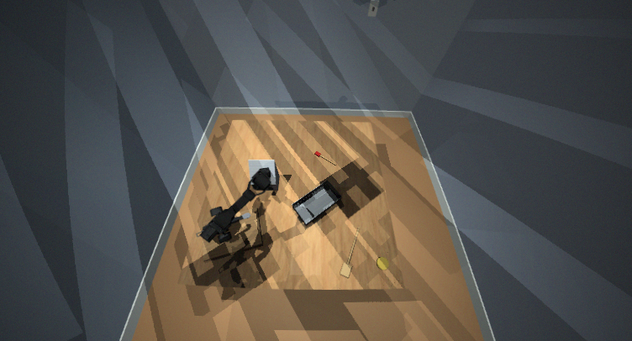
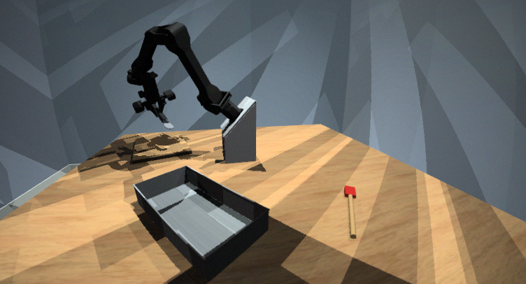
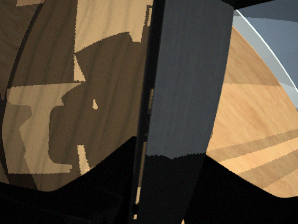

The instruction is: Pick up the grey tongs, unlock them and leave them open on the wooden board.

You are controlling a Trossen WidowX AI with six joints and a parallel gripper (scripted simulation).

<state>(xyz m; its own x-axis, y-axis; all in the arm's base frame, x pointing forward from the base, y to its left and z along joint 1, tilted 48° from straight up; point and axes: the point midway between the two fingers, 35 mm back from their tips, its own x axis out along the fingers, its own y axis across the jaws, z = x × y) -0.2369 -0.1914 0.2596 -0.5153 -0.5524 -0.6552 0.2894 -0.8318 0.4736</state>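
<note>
My gripper tip is 10 mm short of the wooden board, 10 mm to the left of it and 130 mm above it. Round my gripper tip: roasting tin 580 mm ahead, 130 mm to the left, 110 mm below.
</note>
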